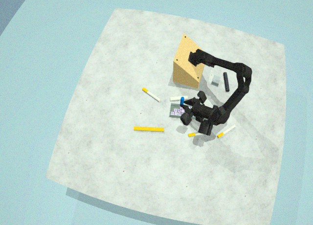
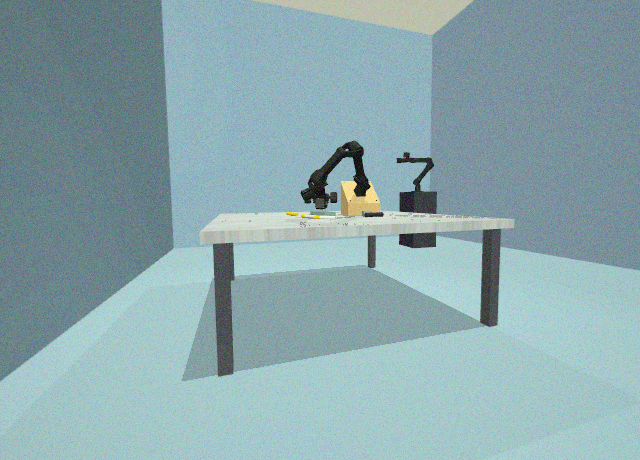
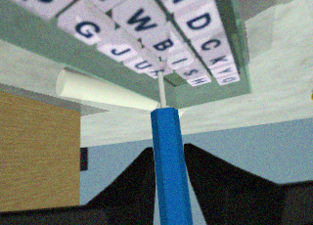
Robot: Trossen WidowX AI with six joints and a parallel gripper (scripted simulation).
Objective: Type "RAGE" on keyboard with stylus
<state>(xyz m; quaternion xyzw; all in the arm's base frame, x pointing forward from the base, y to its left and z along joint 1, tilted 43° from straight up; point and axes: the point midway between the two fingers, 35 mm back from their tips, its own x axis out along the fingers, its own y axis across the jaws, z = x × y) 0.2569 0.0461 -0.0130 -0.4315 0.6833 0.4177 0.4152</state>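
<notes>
My gripper tip is now 50 mm past the white cylinder, 30 mm to the left of it and 60 mm above it. Round my gripper tip: blue stylus 10 mm below; white stylus tip 50 mm below; yellow stick 160 mm ahead, 130 mm to the right, 60 mm below.
</notes>
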